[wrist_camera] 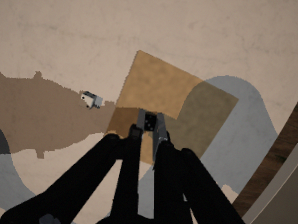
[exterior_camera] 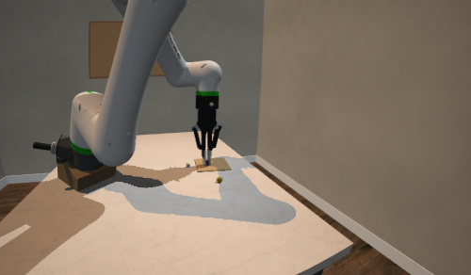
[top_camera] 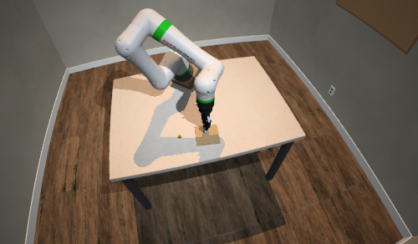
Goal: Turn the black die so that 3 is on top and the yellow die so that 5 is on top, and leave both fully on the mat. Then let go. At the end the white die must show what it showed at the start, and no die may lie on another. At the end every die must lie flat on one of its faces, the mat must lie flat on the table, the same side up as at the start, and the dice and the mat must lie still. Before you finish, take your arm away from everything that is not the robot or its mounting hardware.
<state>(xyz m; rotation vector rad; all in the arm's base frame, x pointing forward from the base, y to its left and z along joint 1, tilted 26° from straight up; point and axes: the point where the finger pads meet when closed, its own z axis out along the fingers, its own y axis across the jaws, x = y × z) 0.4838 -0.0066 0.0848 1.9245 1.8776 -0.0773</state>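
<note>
The black die is 30 mm below my hand. From my hand the other things lie so: tan mat 40 mm below, 20 mm ahead; then white die 80 mm behind, 30 mm below, 20 mm to the left; then yellow die 160 mm to the right, 30 mm below, 20 mm behind.
</note>
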